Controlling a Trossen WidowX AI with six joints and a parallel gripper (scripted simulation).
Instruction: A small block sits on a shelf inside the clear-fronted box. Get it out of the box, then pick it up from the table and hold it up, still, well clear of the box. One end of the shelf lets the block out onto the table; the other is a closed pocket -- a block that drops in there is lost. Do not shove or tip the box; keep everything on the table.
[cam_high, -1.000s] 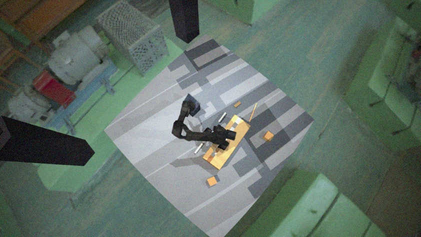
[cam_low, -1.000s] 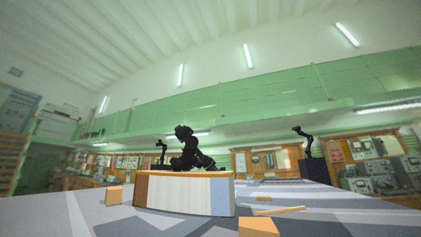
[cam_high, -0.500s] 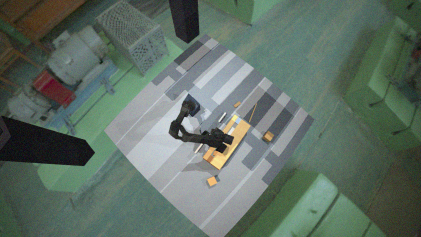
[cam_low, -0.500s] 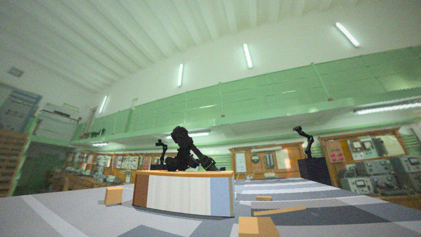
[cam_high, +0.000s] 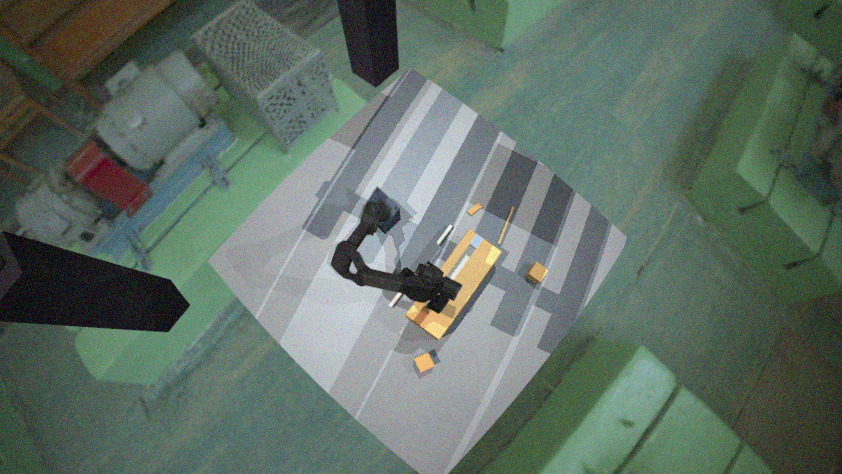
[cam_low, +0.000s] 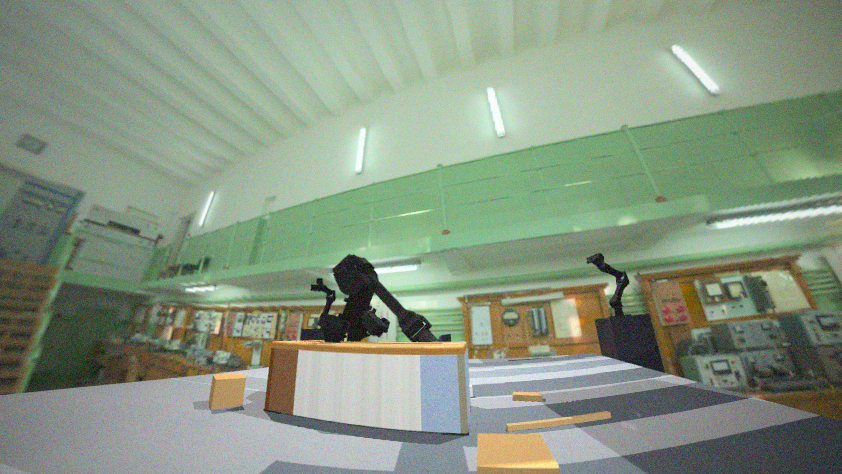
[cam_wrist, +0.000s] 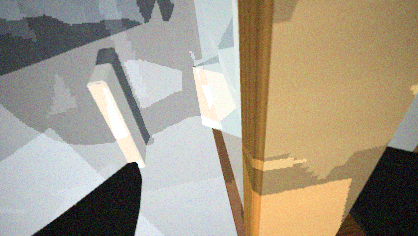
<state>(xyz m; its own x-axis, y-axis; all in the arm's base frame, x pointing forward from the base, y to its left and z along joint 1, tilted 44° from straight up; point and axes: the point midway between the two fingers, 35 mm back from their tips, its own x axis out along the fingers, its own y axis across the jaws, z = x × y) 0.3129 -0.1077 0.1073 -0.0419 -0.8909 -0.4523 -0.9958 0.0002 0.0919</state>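
The block is 40 mm ahead of my gripper tip, 30 mm to the right of it and 30 mm below it. Also, from my gripper tip: clear-fronted box: 120 mm to the left, 30 mm below, 30 mm ahead; then thin orange stick: 460 mm to the left, 80 mm below, 70 mm ahead; then small flat piece: 430 mm to the left, 80 mm below, 60 mm behind.
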